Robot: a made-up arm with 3 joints. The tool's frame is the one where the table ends.
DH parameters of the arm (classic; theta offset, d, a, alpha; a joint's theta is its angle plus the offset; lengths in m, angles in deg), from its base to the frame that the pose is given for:
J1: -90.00 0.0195 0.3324 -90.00
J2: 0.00 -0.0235 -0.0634 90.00
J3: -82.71 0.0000 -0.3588 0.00
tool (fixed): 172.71 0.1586 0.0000 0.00
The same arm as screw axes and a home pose.
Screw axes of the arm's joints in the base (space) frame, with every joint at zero. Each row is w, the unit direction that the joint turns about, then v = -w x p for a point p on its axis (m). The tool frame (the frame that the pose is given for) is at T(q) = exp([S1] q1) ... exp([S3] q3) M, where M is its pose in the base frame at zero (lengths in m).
S1: w 0 0 1 v 0 0 0
S2: w 1 0 0 v 0 0.0195 0.3324
S3: w 0 0 1 v -0.269 0.0235 0
M =
1 0 0 0.3324
0 1 0 -0.2235
0 0 1 0.1781
0 0 0 1

